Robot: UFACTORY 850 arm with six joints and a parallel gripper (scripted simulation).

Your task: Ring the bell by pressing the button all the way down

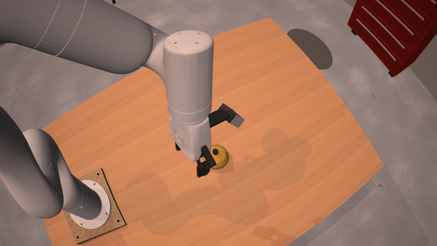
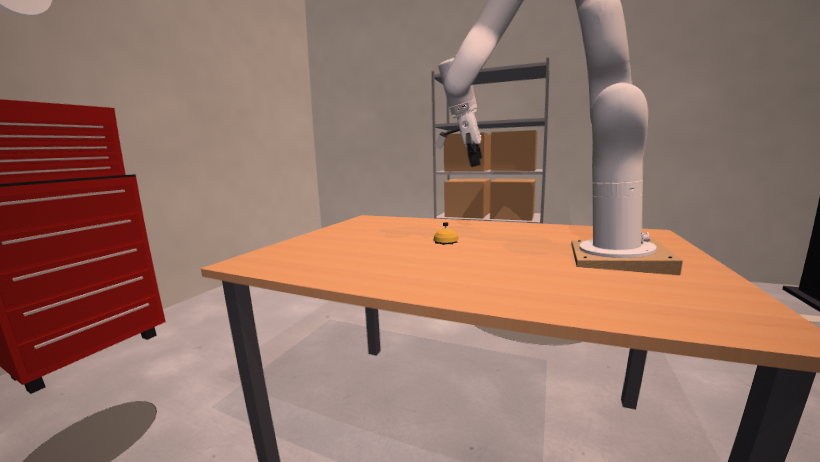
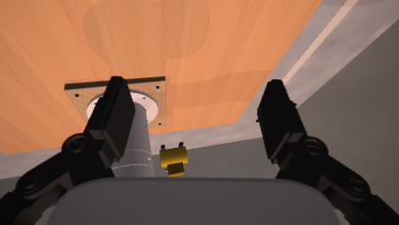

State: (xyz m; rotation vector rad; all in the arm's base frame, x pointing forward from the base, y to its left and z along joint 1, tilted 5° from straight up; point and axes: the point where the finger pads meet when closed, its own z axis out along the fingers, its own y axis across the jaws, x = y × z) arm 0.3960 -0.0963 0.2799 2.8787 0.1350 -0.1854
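Now: hand 9 cm short of the button, 6 cm to the right of it and 22 cm above it. From my hand the other things lie so: yellow bell (9 cm ahead, 6 cm to the left, 23 cm below).
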